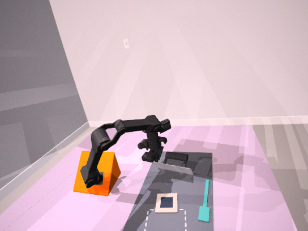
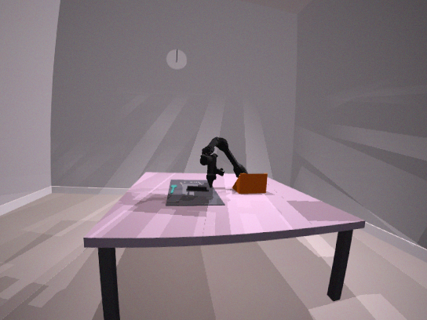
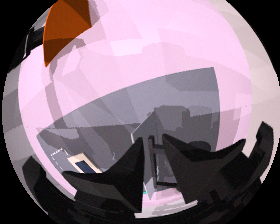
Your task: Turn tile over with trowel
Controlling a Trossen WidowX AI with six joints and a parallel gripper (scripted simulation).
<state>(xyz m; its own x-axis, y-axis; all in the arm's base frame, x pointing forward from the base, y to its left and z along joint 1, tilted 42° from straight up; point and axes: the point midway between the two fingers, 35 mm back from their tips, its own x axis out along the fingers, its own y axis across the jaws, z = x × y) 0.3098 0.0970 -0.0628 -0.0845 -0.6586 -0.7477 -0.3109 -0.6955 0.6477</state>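
The small trowel lies 11 cm ahead of my gripper tip and 1 cm below it. The rest, counted from my gripper tip: tile: 6 cm ahead, 21 cm to the right, 6 cm below; then grey mat: 9 cm ahead, 17 cm to the right, 8 cm below; then teal trowel-shaped tool: 22 cm ahead, 21 cm to the right, 6 cm below.
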